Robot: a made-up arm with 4 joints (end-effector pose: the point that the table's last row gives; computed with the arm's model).
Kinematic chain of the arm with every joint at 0, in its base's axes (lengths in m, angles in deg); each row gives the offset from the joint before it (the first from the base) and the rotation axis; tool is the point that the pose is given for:
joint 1: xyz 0 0 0.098 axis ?
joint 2: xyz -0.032 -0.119 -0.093 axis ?
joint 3: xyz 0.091 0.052 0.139 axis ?
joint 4: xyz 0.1 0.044 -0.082 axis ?
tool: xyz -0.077 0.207 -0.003
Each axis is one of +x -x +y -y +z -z.
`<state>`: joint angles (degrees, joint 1 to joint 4).
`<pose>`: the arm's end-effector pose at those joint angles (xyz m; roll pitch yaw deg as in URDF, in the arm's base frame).
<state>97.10 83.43 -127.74 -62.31</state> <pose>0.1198 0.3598 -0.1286 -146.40 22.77 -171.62</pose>
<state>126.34 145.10 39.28 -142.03</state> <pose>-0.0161 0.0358 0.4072 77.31 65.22 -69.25</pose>
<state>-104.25 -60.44 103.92 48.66</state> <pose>-0.1110 -0.2115 0.2317 36.90 42.73 174.75</pose>
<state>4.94 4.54 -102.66 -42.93</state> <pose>0.3022 -0.1609 0.0721 -8.00 46.49 -108.10</pose>
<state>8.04 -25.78 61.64 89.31</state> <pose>-0.0966 0.1611 -0.0271 -135.40 -63.57 -164.92</pose>
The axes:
joint 1: +x
joint 2: +y
joint 3: +z
joint 4: -y

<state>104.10 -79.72 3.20 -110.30</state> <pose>-0.1244 -0.1703 0.2517 99.18 -6.03 30.03</pose>
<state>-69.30 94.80 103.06 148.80</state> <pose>0.0036 0.1037 0.0951 50.56 -44.11 -45.86</pose>
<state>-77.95 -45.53 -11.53 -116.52</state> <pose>0.0665 0.2167 -0.0118 -75.49 16.46 -69.74</pose>
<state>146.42 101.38 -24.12 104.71</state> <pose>-0.1086 0.1218 0.4841 122.98 -1.55 -6.12</pose>
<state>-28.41 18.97 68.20 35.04</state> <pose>-0.1494 0.0348 0.0317 5.10 -1.66 61.68</pose>
